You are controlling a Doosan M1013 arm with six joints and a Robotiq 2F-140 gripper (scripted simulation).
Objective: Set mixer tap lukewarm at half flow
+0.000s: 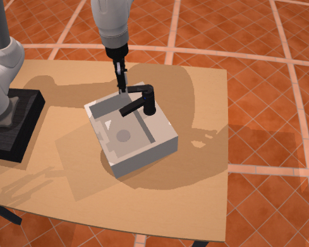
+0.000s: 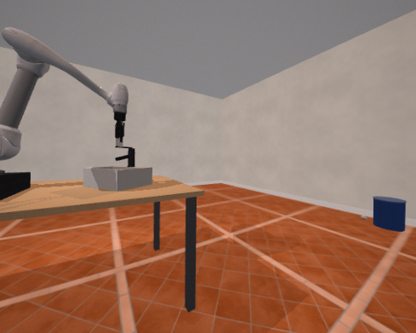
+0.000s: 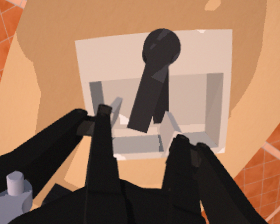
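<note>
Right now the lever is 30 mm below my hand and 30 mm ahead of it. Also, from my hand: black mixer tap (70 mm below, 60 mm ahead); then grey sink basin (260 mm below, 40 mm to the right, 20 mm behind).
</note>
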